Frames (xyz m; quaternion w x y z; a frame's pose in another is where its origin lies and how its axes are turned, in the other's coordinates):
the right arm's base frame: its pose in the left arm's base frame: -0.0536 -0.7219 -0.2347 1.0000 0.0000 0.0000 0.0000
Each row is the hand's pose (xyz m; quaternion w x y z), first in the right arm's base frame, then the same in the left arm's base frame.
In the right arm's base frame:
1: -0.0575 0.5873 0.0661 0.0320 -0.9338 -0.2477 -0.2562
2: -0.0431 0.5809 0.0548 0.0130 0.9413 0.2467 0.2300
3: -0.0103 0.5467 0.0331 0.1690 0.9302 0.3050 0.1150
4: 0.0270 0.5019 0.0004 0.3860 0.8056 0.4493 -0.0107
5: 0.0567 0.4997 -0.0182 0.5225 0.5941 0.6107 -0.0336
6: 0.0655 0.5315 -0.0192 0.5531 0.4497 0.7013 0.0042
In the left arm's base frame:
1: -0.1111 -0.1346 -0.1686 0.0320 -0.9338 -0.2477 -0.2562
2: -0.0967 -0.1410 -0.1799 0.0130 0.9413 0.2467 0.2300
3: -0.0639 -0.1752 -0.2016 0.1690 0.9302 0.3050 0.1150
4: -0.0266 -0.2200 -0.2343 0.3860 0.8056 0.4493 -0.0107
5: 0.0031 -0.2222 -0.2529 0.5225 0.5941 0.6107 -0.0336
6: 0.0119 -0.1904 -0.2539 0.5531 0.4497 0.7013 0.0042

